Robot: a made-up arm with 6 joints. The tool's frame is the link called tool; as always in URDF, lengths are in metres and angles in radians. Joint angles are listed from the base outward. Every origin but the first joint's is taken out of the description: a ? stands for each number. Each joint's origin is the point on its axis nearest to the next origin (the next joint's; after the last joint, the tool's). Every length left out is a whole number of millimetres.
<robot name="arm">
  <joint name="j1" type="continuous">
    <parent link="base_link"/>
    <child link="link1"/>
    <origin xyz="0.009 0.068 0.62" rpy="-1.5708 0 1.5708"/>
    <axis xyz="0 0 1"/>
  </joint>
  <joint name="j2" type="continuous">
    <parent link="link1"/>
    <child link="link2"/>
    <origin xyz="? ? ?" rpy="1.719 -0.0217 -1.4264"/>
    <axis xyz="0 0 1"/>
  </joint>
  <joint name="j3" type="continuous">
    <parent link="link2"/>
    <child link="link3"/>
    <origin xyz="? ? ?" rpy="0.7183 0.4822 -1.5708"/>
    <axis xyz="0 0 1"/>
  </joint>
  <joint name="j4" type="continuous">
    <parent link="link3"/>
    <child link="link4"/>
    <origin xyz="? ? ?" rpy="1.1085 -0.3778 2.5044"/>
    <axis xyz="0 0 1"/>
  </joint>
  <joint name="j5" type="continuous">
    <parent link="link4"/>
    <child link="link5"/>
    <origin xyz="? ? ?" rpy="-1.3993 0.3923 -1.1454"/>
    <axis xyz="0 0 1"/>
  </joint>
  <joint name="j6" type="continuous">
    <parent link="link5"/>
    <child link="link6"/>
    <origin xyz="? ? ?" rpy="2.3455 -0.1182 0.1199"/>
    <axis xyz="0 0 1"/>
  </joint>
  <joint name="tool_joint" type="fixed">
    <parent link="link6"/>
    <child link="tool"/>
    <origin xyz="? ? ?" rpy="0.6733 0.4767 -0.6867"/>
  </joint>
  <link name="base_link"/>
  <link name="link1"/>
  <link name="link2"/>
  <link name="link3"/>
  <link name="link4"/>
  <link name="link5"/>
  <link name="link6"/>
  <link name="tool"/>
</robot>
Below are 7 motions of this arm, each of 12 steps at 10 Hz.
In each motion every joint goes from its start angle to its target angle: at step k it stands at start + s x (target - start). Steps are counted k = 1, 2, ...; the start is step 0. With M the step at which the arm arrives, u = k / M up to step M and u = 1 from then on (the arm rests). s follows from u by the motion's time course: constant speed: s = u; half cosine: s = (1 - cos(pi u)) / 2; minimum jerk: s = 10 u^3 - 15 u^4 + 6 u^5.
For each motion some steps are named. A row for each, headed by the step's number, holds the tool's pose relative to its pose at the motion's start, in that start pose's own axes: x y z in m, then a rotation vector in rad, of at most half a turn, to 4 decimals.
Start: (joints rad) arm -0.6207 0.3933 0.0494 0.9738 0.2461 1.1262
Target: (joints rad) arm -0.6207 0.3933 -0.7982 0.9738 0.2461 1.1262
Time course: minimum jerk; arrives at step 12
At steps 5, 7, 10, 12:
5: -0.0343 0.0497 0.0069 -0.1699 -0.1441 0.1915
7: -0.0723 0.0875 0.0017 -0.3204 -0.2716 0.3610
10: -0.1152 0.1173 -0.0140 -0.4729 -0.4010 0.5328
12: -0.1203 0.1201 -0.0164 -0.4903 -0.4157 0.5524

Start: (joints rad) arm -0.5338 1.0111 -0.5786 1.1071 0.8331 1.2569
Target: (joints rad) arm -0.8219 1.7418 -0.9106 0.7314 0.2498 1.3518
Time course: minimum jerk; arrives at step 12
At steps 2, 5, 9, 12:
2: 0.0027 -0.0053 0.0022 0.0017 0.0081 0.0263
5: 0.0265 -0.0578 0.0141 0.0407 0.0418 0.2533
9: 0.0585 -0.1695 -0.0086 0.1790 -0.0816 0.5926
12: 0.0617 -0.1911 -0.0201 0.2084 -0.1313 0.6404

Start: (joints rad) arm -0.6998 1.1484 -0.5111 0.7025 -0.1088 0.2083
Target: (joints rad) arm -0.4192 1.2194 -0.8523 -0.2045 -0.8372 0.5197
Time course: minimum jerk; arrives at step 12
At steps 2, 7, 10, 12:
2: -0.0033 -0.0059 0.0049 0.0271 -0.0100 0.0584
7: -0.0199 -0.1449 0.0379 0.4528 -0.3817 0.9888
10: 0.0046 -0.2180 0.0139 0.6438 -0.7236 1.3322
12: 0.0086 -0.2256 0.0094 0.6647 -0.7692 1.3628

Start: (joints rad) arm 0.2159 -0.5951 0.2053 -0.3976 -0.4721 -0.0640
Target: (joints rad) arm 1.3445 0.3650 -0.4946 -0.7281 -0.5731 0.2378
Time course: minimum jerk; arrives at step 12
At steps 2, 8, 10, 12:
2: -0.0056 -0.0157 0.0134 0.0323 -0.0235 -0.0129
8: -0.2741 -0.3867 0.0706 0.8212 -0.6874 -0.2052
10: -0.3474 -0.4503 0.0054 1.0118 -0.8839 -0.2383
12: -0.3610 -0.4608 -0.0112 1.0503 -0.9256 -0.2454

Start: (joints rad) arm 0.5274 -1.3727 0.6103 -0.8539 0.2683 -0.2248
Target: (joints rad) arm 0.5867 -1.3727 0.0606 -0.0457 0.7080 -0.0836
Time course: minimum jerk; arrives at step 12
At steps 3, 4, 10, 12:
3: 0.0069 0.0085 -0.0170 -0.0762 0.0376 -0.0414
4: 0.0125 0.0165 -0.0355 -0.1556 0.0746 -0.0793
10: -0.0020 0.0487 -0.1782 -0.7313 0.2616 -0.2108
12: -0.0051 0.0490 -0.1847 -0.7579 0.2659 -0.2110

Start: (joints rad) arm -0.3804 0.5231 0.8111 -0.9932 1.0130 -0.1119
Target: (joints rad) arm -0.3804 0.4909 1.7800 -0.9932 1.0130 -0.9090
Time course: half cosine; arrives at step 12
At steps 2, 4, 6, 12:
2: -0.0142 -0.0048 0.0013 0.0508 -0.0863 -0.0258
4: -0.0523 -0.0186 0.0002 0.2022 -0.3152 -0.0931
6: -0.1009 -0.0379 -0.0114 0.4377 -0.6101 -0.1762
12: -0.1799 -0.0744 -0.0630 1.0049 -1.1220 -0.3039

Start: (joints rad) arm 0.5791 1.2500 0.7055 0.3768 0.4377 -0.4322
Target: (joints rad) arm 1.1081 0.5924 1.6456 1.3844 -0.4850 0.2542
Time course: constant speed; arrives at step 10
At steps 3, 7, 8, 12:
3: 0.0000 0.0180 -0.0473 -0.2976 0.0265 0.4104
7: 0.0371 0.0339 -0.1232 -0.7701 0.2433 0.8356
8: 0.0506 0.0360 -0.1457 -0.8902 0.3367 0.9256
12: 0.0794 0.0365 -0.1965 -1.1195 0.5758 1.0938

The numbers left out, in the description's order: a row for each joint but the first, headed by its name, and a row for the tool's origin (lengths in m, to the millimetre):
j2: 0.187 -0.042 0
j3: 0.106 0.031 0
j4: -0.104 -0.128 0
j5: -0.08 -0.231 0
j6: 0.001 -0.008 0
tool: -0.025 0.005 0

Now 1 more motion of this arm.
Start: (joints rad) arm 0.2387 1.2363 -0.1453 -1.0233 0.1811 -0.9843
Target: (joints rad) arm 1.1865 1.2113 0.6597 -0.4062 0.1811 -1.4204
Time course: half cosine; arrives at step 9
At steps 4, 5, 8, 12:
4: 0.0561 0.0279 -0.0938 -0.1942 -0.3717 -0.1177
5: 0.0870 0.0246 -0.1406 -0.2924 -0.5226 -0.1408
8: 0.1612 -0.0227 -0.2464 -0.5326 -0.8302 -0.1191
12: 0.1670 -0.0288 -0.2543 -0.5523 -0.8523 -0.1126

